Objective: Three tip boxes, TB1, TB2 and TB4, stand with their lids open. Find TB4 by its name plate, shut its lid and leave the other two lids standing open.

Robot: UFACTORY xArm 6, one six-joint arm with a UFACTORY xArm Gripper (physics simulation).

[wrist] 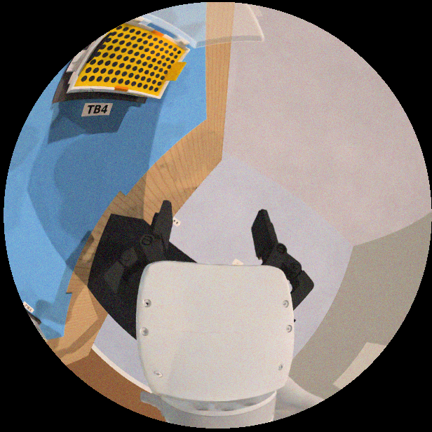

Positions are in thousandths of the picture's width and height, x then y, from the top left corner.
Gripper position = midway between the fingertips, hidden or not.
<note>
In view: my gripper (497, 497) and a blue mat (179, 381).
</note>
